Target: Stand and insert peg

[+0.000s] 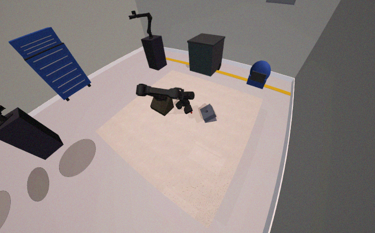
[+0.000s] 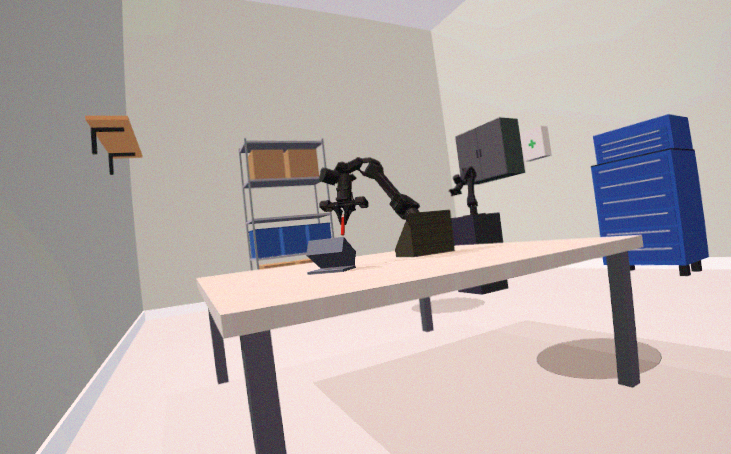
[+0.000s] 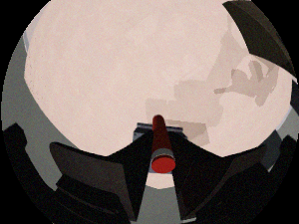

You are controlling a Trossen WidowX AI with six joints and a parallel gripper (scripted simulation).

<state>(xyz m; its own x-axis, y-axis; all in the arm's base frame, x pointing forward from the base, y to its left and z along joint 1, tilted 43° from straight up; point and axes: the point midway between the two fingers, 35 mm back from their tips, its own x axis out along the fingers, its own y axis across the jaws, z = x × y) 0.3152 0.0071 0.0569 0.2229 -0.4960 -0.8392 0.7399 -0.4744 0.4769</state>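
Now: gripper tip 130 mm to the right of the sloped panel, 110 mm short of it and 100 mm above it. From my gripper tip the other things lie so: red peg (20 mm above).
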